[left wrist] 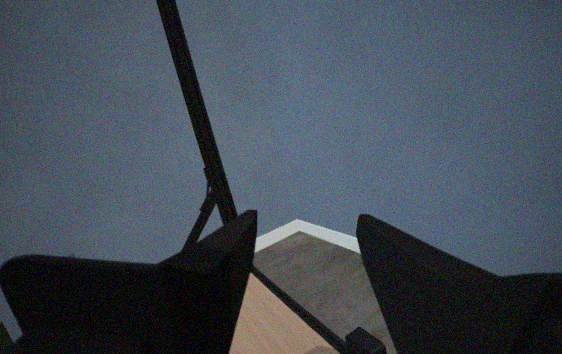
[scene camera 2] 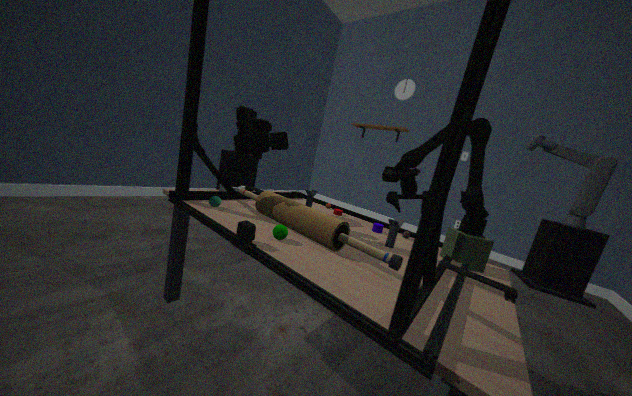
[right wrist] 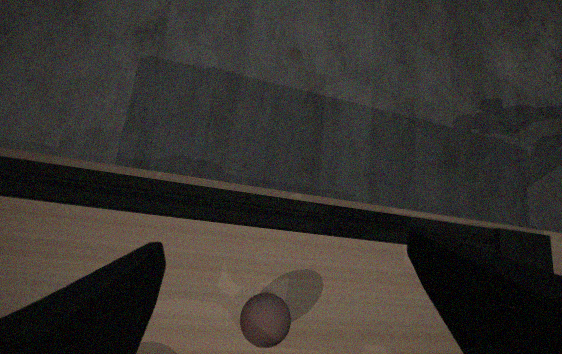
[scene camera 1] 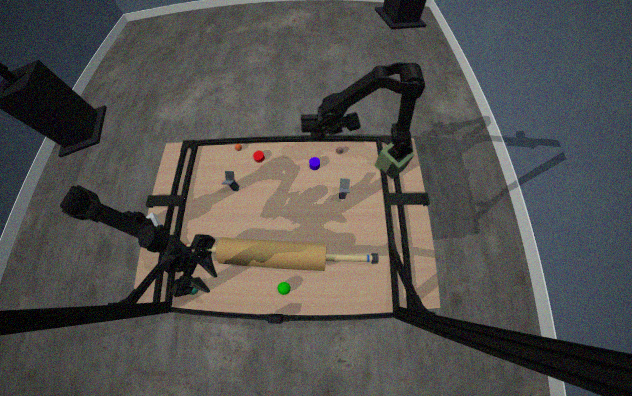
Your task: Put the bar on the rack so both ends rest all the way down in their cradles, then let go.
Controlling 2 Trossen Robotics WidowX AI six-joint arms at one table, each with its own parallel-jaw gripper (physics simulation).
Note:
My right gripper is open and holds nothing. Also in view: a brown ball. On the table rests a bar. Further things: my left gripper.
My left gripper also shows in the left wrist view and in scene camera 2.

